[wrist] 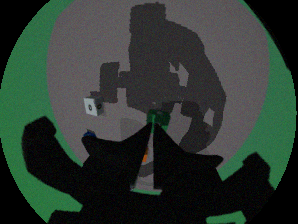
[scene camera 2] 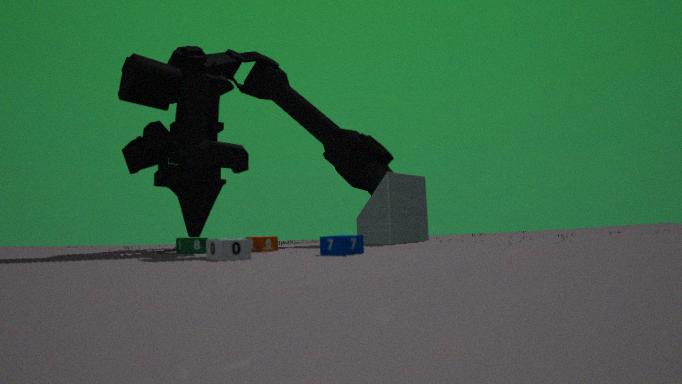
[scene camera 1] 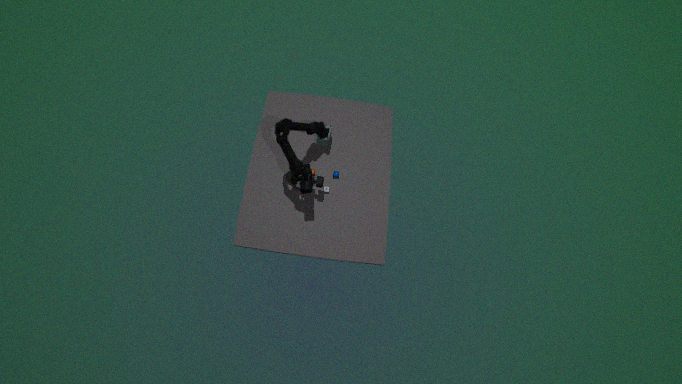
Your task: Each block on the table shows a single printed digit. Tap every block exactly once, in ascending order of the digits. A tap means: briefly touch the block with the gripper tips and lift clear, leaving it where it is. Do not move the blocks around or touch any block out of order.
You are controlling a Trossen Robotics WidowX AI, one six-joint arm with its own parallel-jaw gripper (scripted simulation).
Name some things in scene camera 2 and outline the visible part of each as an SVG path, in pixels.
My gripper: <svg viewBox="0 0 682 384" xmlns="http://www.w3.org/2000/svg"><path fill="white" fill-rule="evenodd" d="M200 109L177 112L175 121L170 124L170 132L161 121L150 122L143 130L143 137L138 136L122 149L130 174L158 165L158 171L154 173L154 186L168 187L176 194L189 237L200 236L205 222L210 215L210 210L226 183L226 179L221 180L221 168L232 169L234 174L248 171L249 153L246 149L237 144L217 142L217 133L224 130L224 123L218 122L218 116L215 113Z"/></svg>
A blue block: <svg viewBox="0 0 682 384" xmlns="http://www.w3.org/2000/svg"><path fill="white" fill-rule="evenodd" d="M363 235L320 237L320 255L343 256L364 253Z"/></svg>
